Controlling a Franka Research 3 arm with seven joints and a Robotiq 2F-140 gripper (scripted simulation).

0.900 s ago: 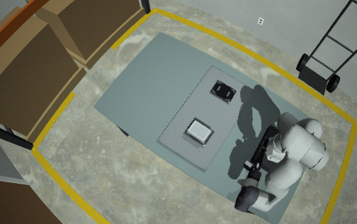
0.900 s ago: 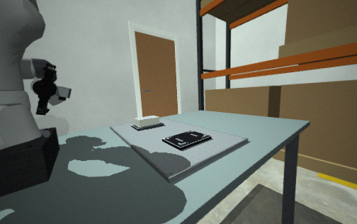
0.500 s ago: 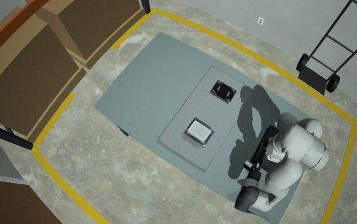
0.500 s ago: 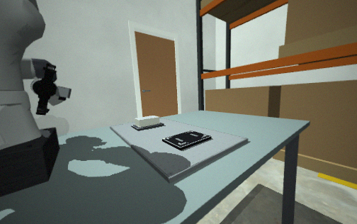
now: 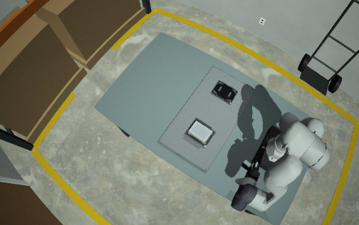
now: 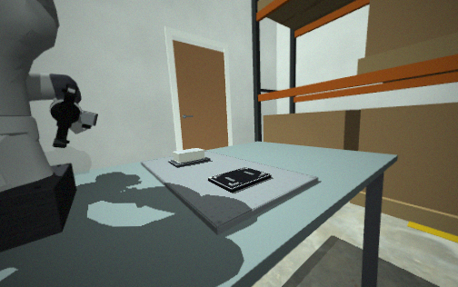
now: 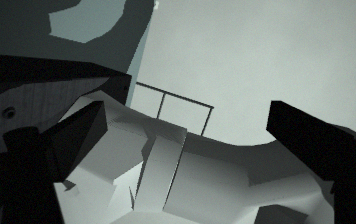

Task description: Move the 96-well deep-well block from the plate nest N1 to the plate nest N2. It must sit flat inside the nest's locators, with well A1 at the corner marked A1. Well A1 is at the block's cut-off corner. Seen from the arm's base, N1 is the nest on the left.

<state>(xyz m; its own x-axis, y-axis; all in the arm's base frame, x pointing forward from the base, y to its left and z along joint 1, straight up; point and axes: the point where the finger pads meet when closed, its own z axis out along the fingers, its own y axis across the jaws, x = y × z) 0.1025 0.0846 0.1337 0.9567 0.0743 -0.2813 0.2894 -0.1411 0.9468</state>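
Now: the white 96-well deep-well block 39 cm ahead of my hand, 6 cm to the left of it and 18 cm below it. The rest, counted from my hand: black plate nest N2: 39 cm ahead, 30 cm to the right, 21 cm below; then plate nest N1: 39 cm ahead, 6 cm to the left, 21 cm below.
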